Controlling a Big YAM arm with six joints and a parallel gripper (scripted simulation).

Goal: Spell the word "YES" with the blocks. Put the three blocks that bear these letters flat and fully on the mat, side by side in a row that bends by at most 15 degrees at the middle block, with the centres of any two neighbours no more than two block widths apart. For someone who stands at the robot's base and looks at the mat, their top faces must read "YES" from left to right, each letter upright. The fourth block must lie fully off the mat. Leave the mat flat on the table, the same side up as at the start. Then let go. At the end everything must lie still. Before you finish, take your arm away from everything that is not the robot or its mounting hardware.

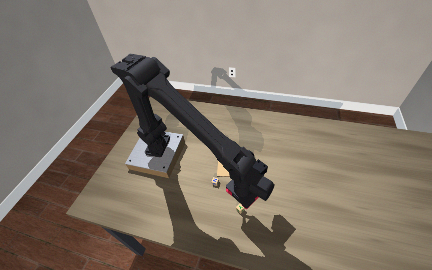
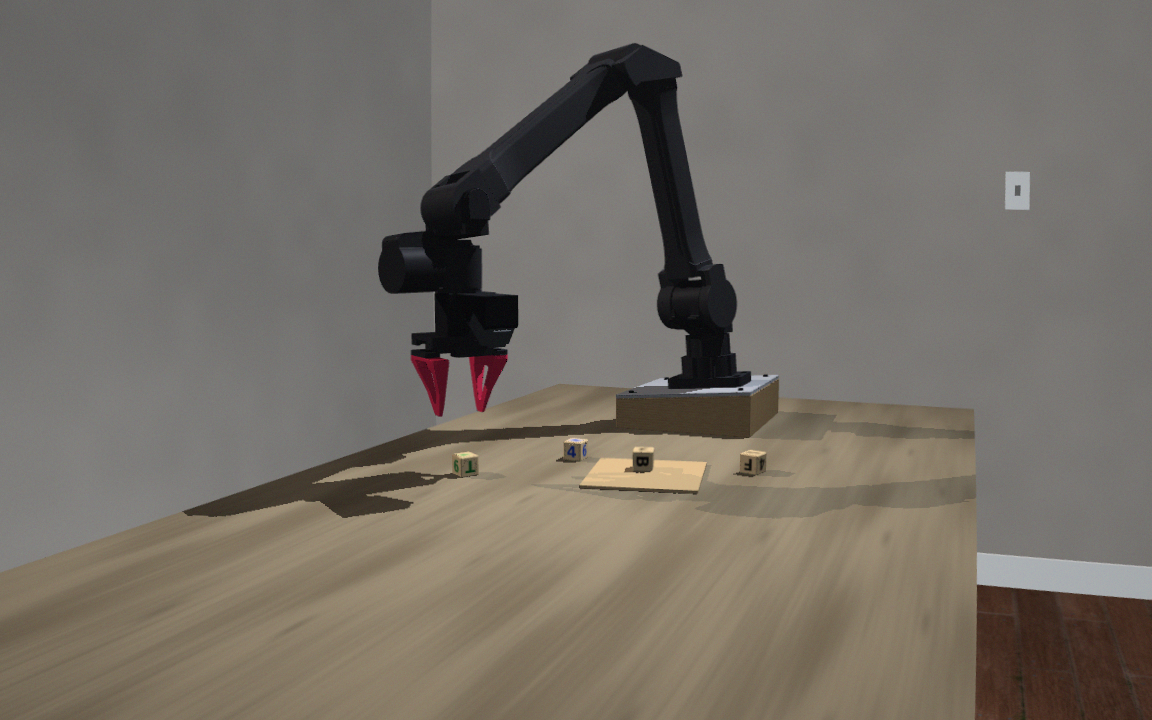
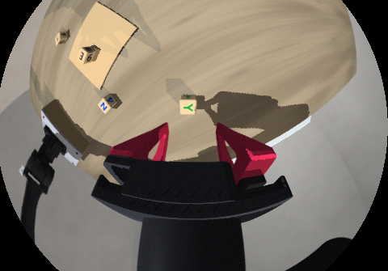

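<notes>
My gripper is now 8 cm past the tan mat, 21 cm to the right of it and 8 cm above it.
</notes>
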